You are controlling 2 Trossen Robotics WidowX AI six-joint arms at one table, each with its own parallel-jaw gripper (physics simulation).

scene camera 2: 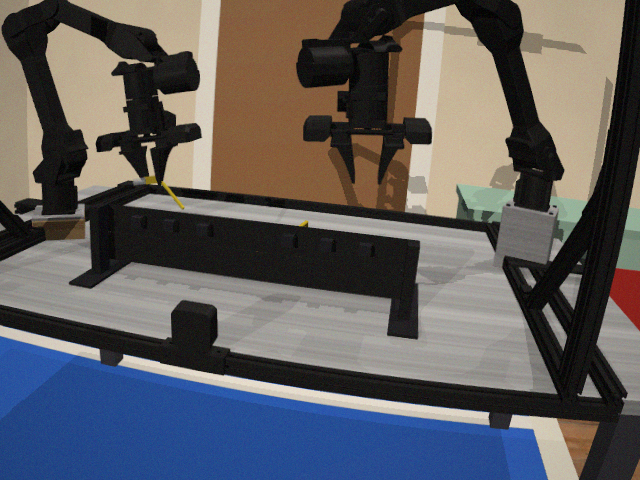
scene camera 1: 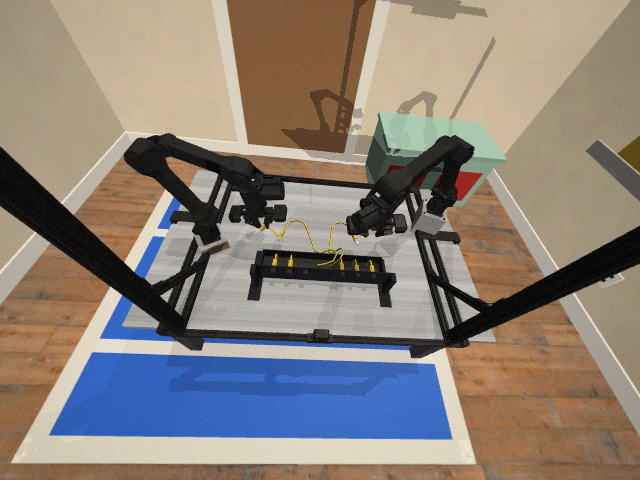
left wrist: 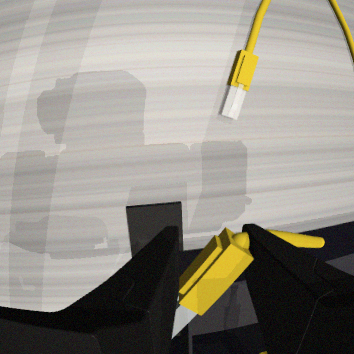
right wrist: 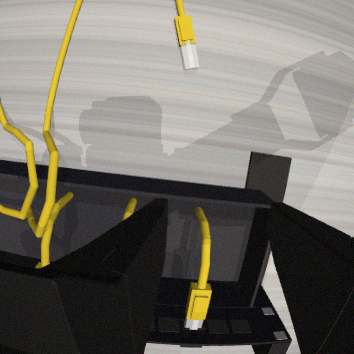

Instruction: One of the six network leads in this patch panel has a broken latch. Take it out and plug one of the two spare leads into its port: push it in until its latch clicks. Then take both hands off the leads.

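My left gripper is shut on a yellow lead, high above the table, behind the panel's left end in scene camera 1. The lead's plug sits tilted between the fingers, clear end down-left in the left wrist view. My right gripper is open and empty, high above the panel's right part. The patch panel holds several yellow leads; its third port from the left has no lead. One spare lead and another spare lead lie behind the panel. Latches are too small to judge.
Yellow cables loop from the spare leads into the panel's middle. Plugged leads stand close together along the panel. A dark frame edges the table, with a small black block at its front.
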